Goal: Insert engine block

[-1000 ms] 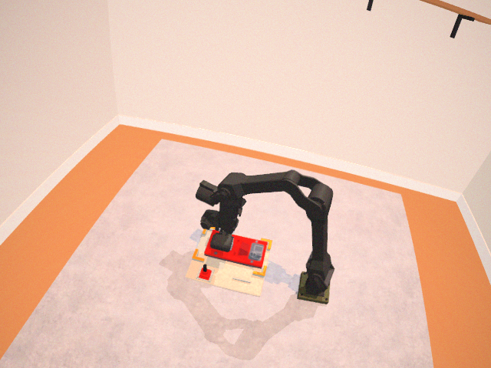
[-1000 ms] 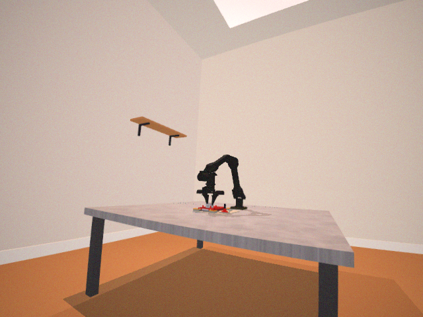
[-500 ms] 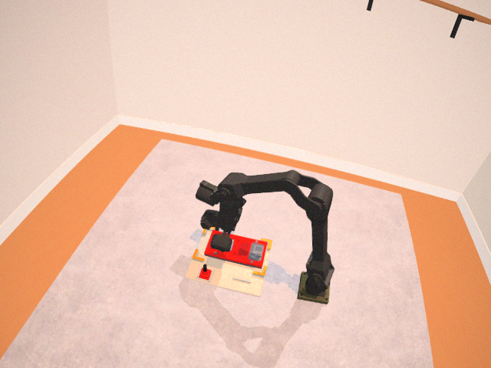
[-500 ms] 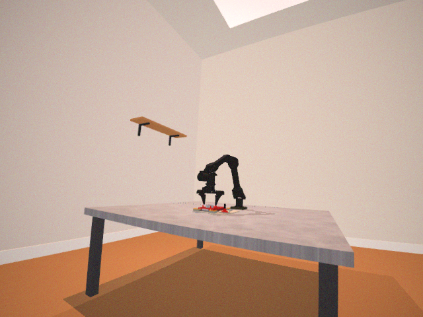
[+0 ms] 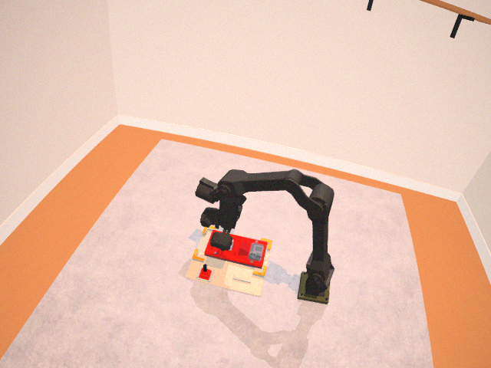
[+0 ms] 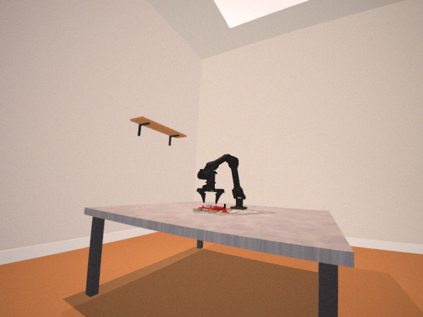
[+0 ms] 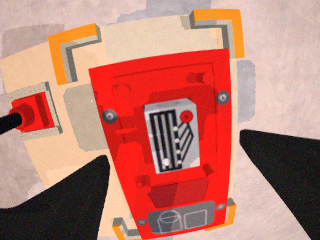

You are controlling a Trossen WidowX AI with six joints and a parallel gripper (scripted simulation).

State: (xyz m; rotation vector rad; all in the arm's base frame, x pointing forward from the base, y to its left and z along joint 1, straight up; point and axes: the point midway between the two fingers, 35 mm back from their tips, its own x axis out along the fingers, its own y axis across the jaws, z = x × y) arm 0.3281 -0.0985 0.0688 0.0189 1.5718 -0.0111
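Now: the engine block 30 mm below my gripper tip.
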